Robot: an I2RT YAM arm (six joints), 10 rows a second.
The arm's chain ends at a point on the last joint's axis. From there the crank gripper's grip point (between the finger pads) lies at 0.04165 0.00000 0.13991 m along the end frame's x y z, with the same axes.
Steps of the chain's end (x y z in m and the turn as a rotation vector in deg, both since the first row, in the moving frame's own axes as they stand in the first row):
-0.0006 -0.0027 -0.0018 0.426 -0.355 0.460
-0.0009 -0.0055 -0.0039 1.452 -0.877 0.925
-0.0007 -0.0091 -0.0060 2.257 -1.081 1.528
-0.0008 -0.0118 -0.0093 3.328 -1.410 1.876
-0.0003 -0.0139 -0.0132 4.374 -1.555 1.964
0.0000 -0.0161 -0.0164 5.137 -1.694 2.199
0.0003 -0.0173 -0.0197 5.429 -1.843 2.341
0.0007 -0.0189 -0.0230 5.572 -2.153 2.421
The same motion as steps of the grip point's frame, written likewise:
-0.0015 -0.0034 -0.0015 0.426 -0.355 0.460
-0.0030 -0.0084 -0.0033 1.452 -0.877 0.925
-0.0033 -0.0135 -0.0053 2.257 -1.081 1.528
-0.0041 -0.0186 -0.0085 3.328 -1.410 1.876
-0.0039 -0.0232 -0.0125 4.374 -1.555 1.964
-0.0039 -0.0272 -0.0157 5.137 -1.694 2.199
-0.0040 -0.0290 -0.0190 5.429 -1.843 2.341
-0.0043 -0.0309 -0.0221 5.572 -2.153 2.421

